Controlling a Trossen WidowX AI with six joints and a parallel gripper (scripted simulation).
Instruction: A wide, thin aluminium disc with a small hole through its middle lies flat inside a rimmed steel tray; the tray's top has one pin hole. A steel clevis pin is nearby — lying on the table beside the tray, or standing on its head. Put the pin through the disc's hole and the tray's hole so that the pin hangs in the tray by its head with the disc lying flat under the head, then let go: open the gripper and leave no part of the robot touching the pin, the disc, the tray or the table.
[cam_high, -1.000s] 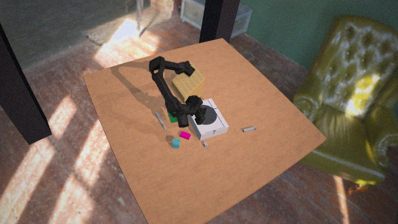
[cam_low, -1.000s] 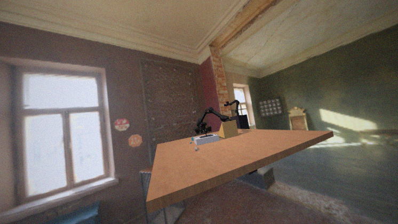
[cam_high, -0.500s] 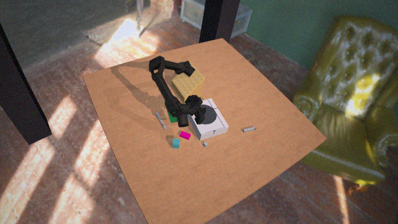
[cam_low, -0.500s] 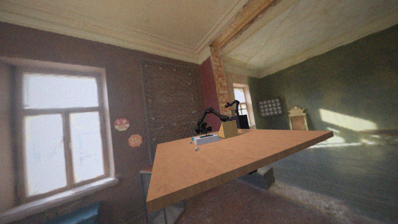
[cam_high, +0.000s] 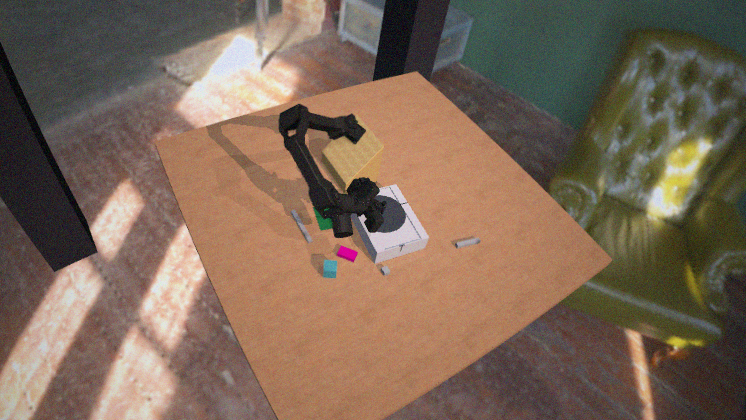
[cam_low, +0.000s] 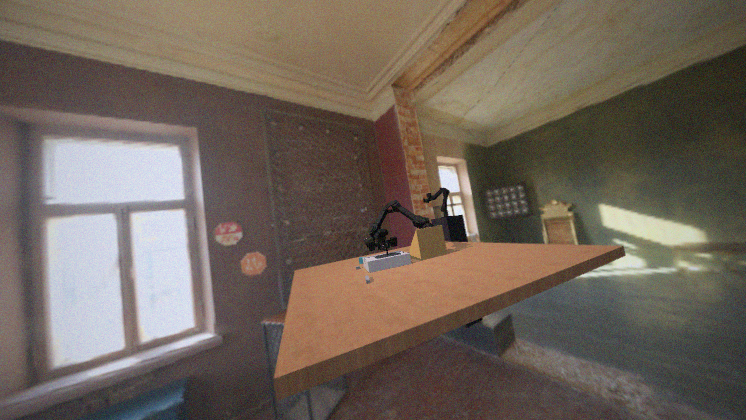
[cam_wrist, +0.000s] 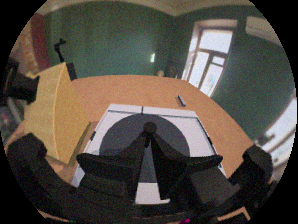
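My gripper tip is now 20 mm short of the rimmed tray and 40 mm above it. Round my gripper tip: dark clevis pin (10 mm below); dark grey disc (30 mm below); magenta block (50 mm ahead, 170 mm to the right, 80 mm below).
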